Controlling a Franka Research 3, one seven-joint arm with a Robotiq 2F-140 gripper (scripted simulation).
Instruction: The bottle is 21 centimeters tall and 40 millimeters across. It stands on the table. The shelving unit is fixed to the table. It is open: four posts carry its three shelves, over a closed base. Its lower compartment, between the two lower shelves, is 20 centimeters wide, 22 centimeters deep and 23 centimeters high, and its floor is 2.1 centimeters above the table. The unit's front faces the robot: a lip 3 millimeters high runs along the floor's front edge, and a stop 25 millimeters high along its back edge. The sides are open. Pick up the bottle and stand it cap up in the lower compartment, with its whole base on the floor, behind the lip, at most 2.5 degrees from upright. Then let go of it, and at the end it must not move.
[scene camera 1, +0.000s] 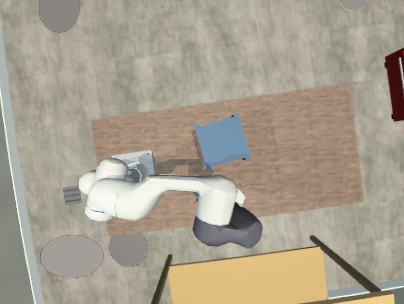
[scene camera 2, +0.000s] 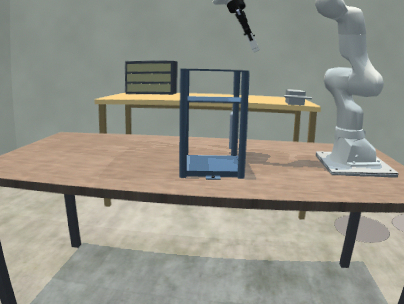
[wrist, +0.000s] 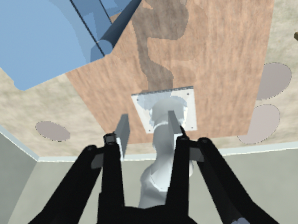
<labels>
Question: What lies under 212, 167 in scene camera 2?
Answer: A shelving unit.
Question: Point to a shelving unit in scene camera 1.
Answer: At 223, 141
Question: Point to the gripper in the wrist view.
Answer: At 148, 121
</labels>
